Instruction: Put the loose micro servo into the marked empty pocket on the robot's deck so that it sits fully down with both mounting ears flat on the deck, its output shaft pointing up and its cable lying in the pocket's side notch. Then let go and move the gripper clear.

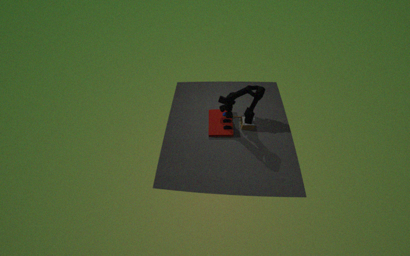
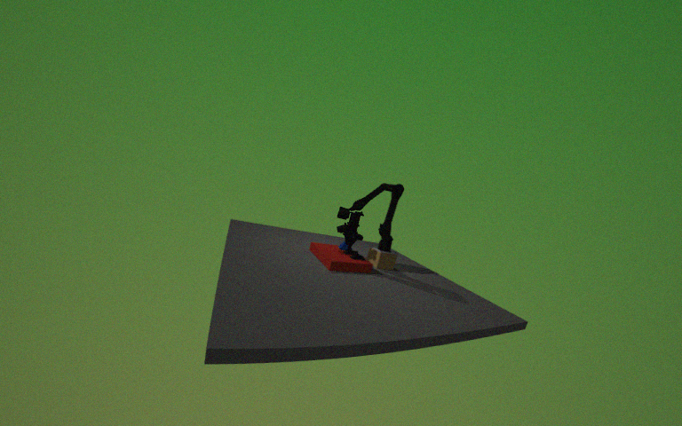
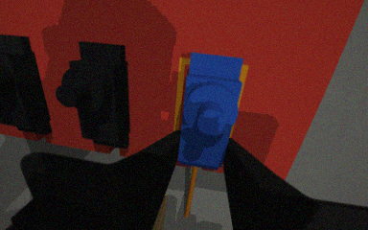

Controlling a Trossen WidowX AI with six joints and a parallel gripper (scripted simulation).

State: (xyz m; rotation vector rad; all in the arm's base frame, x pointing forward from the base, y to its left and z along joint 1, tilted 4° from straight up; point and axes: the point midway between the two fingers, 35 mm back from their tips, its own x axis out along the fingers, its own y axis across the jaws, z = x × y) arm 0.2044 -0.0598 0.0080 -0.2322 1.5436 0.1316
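The red deck is 10 cm ahead of my gripper tip, 10 cm to the left of it and 4 cm below it.
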